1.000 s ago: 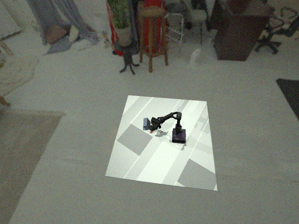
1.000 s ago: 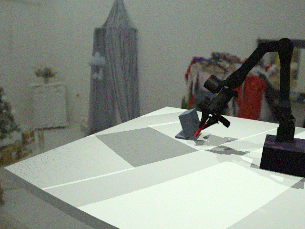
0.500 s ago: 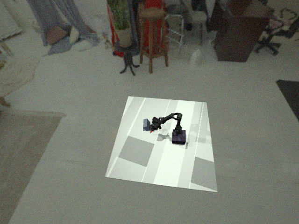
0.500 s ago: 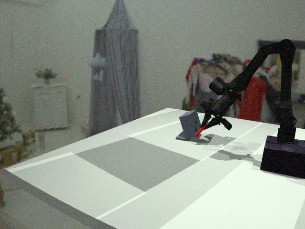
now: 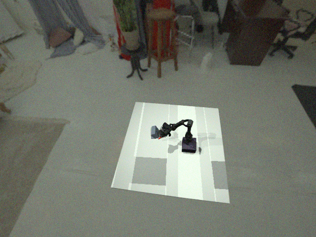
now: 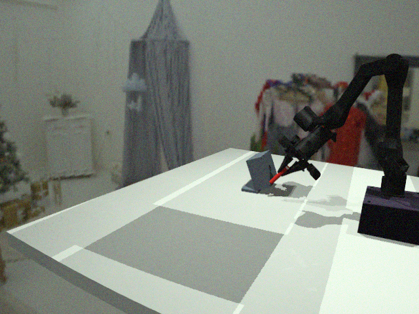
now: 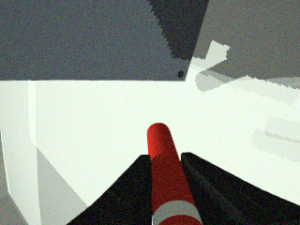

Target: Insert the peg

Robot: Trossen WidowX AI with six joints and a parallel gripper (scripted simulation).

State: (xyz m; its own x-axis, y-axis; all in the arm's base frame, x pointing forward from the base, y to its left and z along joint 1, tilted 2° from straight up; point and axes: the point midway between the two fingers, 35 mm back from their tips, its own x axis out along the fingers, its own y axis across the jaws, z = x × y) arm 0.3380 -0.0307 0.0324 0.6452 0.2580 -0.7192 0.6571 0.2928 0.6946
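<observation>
Right now my gripper tip is 80 mm short of the sloped panel, 70 mm to the left of it and 20 mm above it. The rest, counted from my gripper tip: red peg (10 mm behind, 10 mm above).
</observation>
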